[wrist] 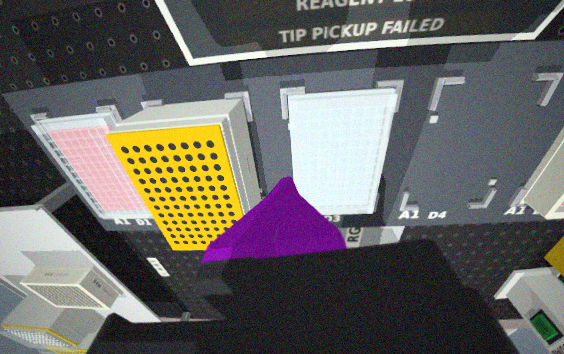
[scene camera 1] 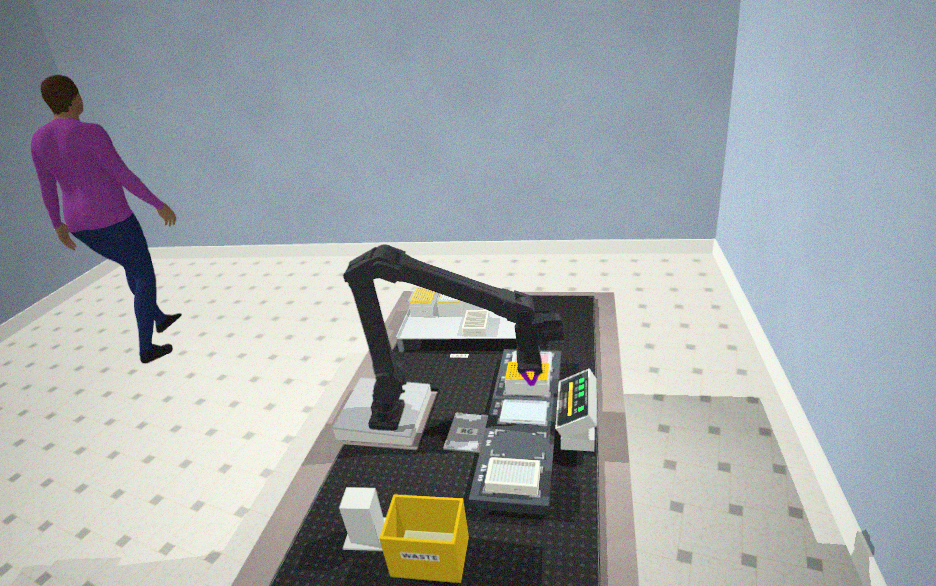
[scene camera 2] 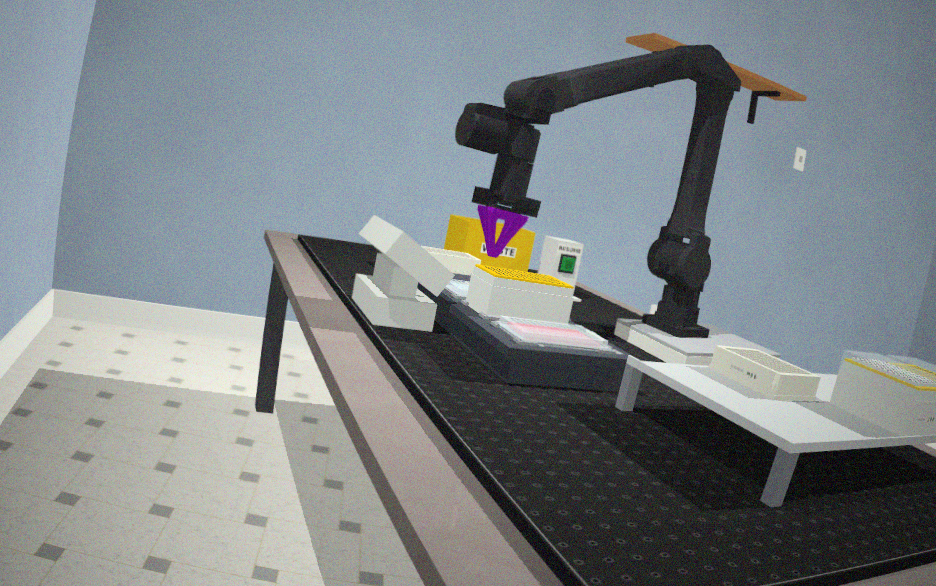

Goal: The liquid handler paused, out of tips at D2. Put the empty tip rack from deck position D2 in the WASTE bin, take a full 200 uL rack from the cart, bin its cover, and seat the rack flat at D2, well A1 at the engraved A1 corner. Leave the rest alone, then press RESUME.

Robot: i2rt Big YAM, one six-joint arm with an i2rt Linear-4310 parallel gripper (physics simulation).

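Places are measured from the arm's base along level axes (x ahead, y right, z down), in centimetres.
Pixels of known places: gripper, fingertip midpoint: point(wrist: 288, 184) point(scene camera 1: 532, 385) point(scene camera 2: 492, 256); arm's base, link origin: point(scene camera 1: 387, 415) point(scene camera 2: 674, 329).
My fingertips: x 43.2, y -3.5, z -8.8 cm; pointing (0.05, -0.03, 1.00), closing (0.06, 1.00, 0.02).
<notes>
For each thing: its top centre in the pictures, then the offset to it from my fingertips.
- empty tip rack, top centre: point(wrist: 190, 202) point(scene camera 2: 524, 275) point(scene camera 1: 527, 370) dx -1.5, dy -8.2, dz +0.9 cm
- yellow WASTE bin, top centre: point(scene camera 2: 492, 223) point(scene camera 1: 422, 518) dx -22.6, dy +47.9, dz -1.8 cm
- white cart, top centre: point(scene camera 2: 823, 397) point(wrist: 69, 296) point(scene camera 1: 464, 315) dx -25.9, dy -47.8, dz +5.1 cm
- green RESUME button, top centre: point(scene camera 2: 568, 257) point(wrist: 554, 336) dx -38.9, dy +39.8, dz +2.2 cm
- pink plate, top centre: point(scene camera 2: 555, 328) point(wrist: 101, 177) point(scene camera 1: 531, 358) dx -0.7, dy -20.6, dz +5.6 cm
- pale plate, top centre: point(wrist: 338, 166) point(scene camera 1: 523, 409) dx -2.5, dy +4.2, dz +5.6 cm
- cream rack, top centre: point(scene camera 2: 444, 252) point(scene camera 1: 512, 471) dx -4.4, dy +28.9, dz +3.9 cm
- beige box, top centre: point(scene camera 2: 768, 360) point(wrist: 66, 296) point(scene camera 1: 475, 319) dx -20.6, dy -41.0, dz +2.6 cm
The empty tip rack point(scene camera 1: 518, 387) point(scene camera 2: 521, 296) point(wrist: 175, 175), white with a yellow top and dark holes, stands at D2. My gripper point(scene camera 1: 530, 381) point(scene camera 2: 493, 254) point(wrist: 288, 184) is shut with its purple fingertips together and nothing between them. It is above the deck; in the wrist view its tips lie over the D3 side of the rack. The yellow WASTE bin point(scene camera 1: 452, 545) point(scene camera 2: 461, 231) holds something pale. On the white cart point(scene camera 1: 442, 329) point(scene camera 2: 794, 424) stands a covered rack with a yellow edge point(scene camera 2: 891, 393) point(wrist: 40, 332). The green RESUME button point(scene camera 2: 566, 263) point(wrist: 545, 326) is on a white box.
A pink plate point(scene camera 2: 552, 332) point(wrist: 95, 170) is at D1 and a pale plate point(scene camera 1: 524, 411) point(wrist: 340, 145) at D3. D4 shows bare corner brackets. A cream rack point(scene camera 1: 512, 476) is at D5. A tilted screen point(scene camera 1: 576, 400) point(scene camera 2: 407, 255) stands beside the deck. A beige box point(scene camera 1: 475, 322) point(scene camera 2: 759, 372) is on the cart.
</notes>
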